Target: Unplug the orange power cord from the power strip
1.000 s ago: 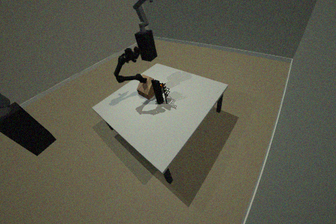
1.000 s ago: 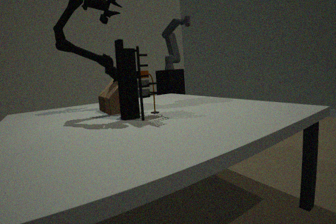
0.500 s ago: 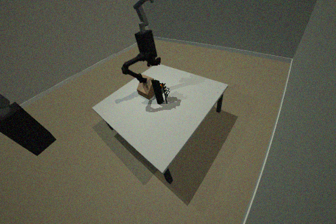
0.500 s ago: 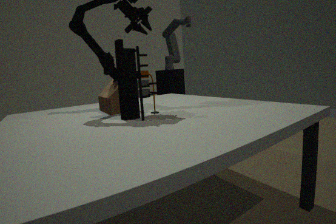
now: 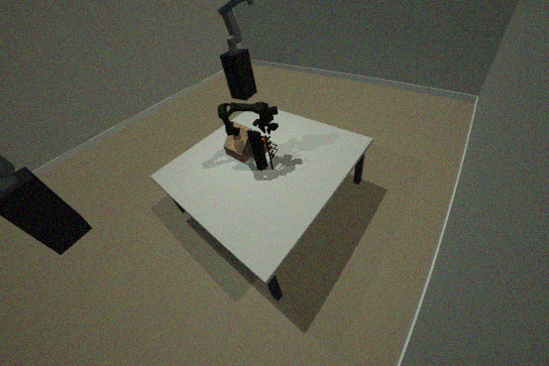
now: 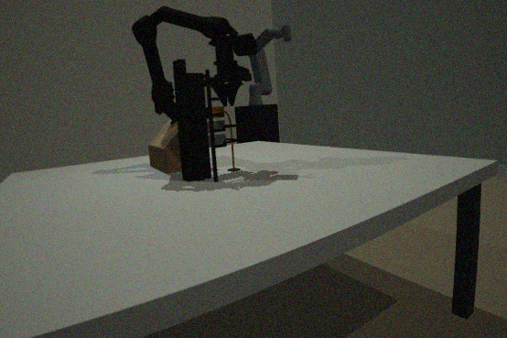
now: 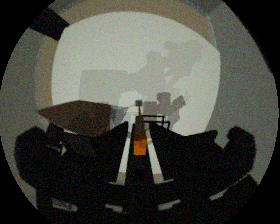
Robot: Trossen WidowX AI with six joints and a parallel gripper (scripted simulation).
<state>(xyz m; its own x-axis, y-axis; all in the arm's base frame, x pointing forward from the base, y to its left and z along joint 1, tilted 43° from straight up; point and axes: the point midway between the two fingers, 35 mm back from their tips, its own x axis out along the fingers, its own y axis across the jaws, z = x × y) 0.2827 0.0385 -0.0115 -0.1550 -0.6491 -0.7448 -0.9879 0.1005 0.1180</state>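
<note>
The orange plug lies 10 mm ahead of my gripper tip, 70 mm to the right of it and 10 mm below it. Also, from my gripper tip: black power strip (140 mm to the right, 50 mm below).
</note>
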